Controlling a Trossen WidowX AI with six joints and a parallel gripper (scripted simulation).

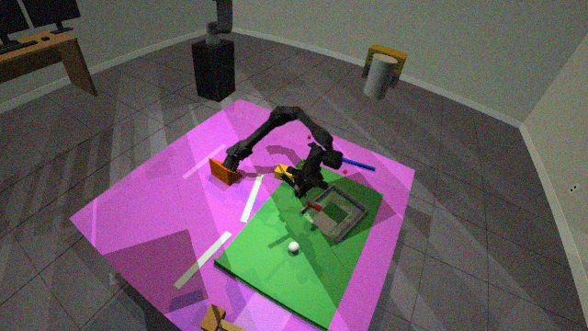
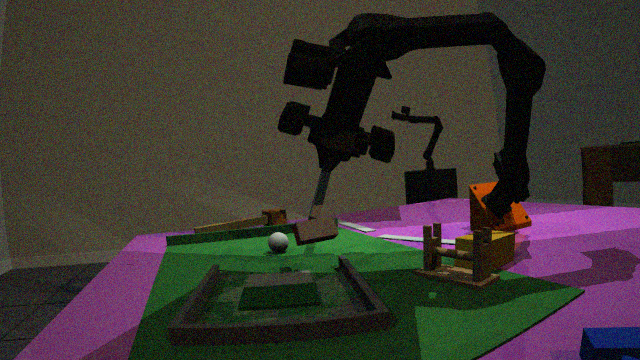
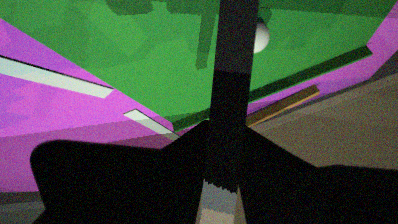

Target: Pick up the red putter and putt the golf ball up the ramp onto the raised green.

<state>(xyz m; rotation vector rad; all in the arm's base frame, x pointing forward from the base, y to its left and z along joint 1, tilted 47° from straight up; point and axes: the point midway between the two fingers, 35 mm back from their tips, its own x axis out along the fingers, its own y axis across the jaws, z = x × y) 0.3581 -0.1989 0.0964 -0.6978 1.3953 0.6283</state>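
Right now my gripper tip is 3 cm to the right of the red putter and 1 cm short of it. The rest, counted from my gripper tip: white golf ball (14 cm below, 12 cm to the right, 6 cm ahead); then green mat (17 cm below, 8 cm ahead, 2 cm to the left); then small wooden rack (24 cm to the left, 13 cm below, 7 cm behind).
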